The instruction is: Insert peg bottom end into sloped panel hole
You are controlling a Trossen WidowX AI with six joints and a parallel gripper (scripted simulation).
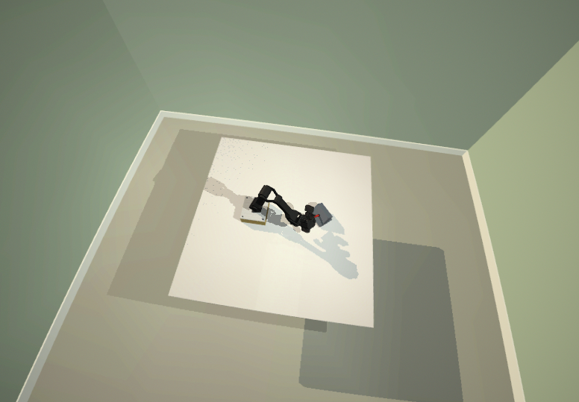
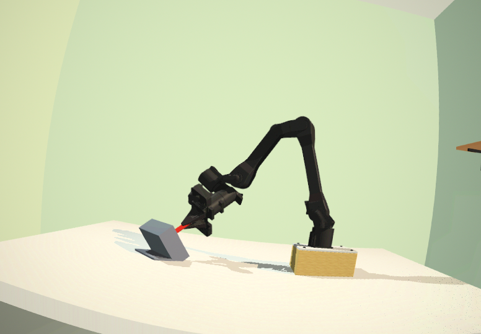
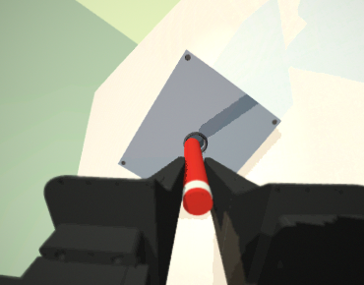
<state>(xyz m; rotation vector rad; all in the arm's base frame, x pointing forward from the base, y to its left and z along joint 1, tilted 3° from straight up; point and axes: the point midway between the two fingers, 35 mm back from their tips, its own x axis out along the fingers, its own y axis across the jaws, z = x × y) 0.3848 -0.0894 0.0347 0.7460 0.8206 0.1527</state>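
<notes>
Now: the red peg 10 mm behind my gripper tip, 10 mm to the right of it and 10 mm above it. From my gripper tip the other things lie so: grey sloped panel (50 mm ahead, 30 mm to the left, 50 mm below).
</notes>
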